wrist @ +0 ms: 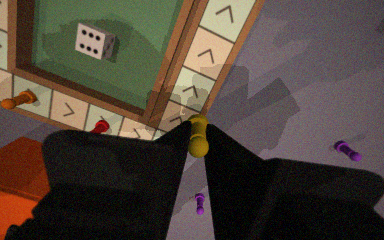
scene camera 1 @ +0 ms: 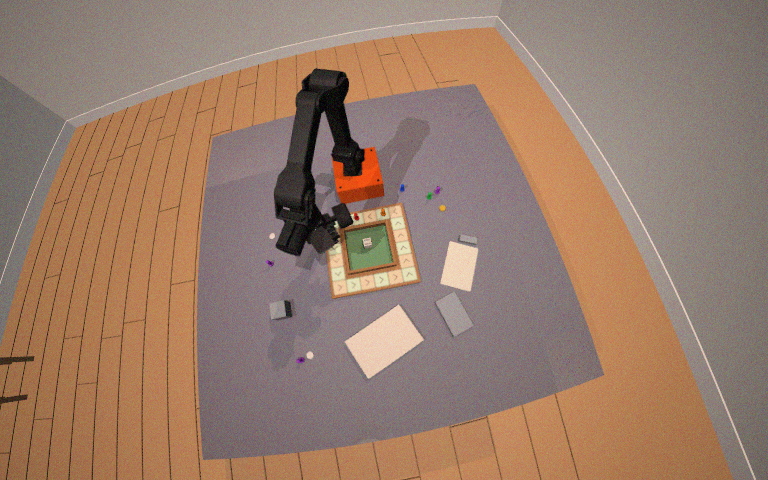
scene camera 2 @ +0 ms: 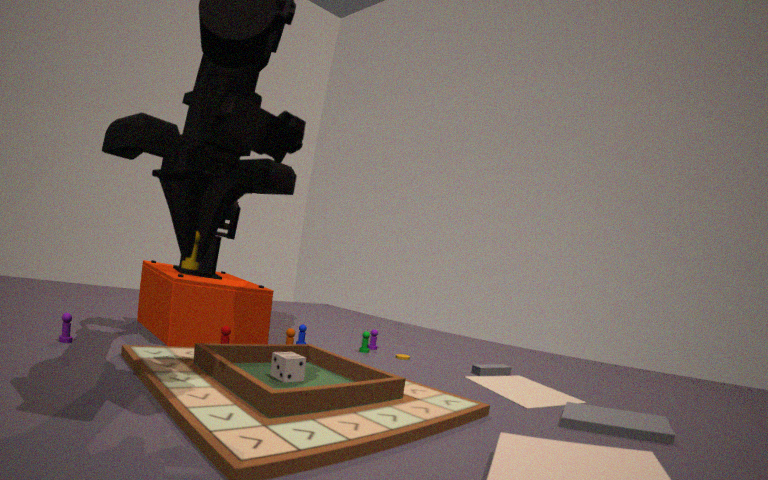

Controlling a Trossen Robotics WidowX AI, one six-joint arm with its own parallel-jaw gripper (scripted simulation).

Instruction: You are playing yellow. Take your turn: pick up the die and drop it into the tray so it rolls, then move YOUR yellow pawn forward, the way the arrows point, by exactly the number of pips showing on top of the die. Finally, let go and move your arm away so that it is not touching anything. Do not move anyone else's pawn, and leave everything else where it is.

Labels:
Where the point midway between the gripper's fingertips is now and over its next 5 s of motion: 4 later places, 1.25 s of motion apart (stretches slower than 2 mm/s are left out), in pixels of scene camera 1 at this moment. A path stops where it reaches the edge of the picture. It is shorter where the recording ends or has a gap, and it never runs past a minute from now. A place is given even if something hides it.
My gripper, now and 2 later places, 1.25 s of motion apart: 325, 238; 373, 272; 381, 280

